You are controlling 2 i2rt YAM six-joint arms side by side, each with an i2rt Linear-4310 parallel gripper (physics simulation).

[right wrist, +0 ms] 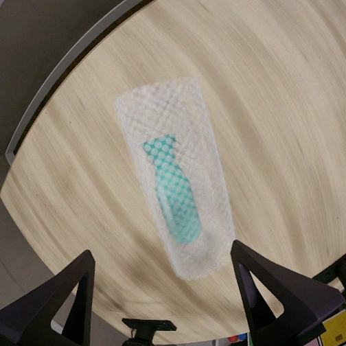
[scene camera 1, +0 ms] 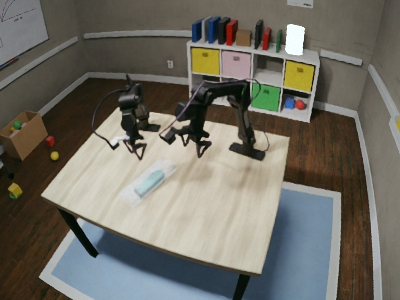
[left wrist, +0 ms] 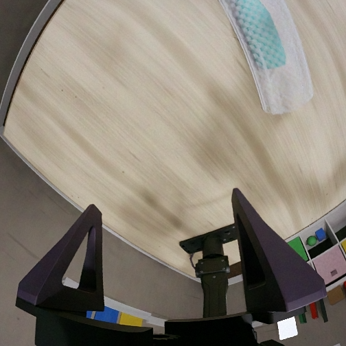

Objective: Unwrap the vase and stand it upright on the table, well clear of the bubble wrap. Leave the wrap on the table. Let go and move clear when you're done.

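Note:
The teal vase with pale dots lies on its side, seen through the translucent white bubble wrap. The wrap lies as a long flat sleeve on the table and extends past both ends of the vase. In the right wrist view the vase's flared end is at the top. My left gripper is open and empty, above the table to the right of the wrap. My right gripper is open and empty, above the table behind the wrap.
The wooden table carries both arm bases toward its back edge. The left arm's base stands near the back right corner. A white shelf unit with books and coloured bins stands behind the table. A cardboard box stands on the floor at the left.

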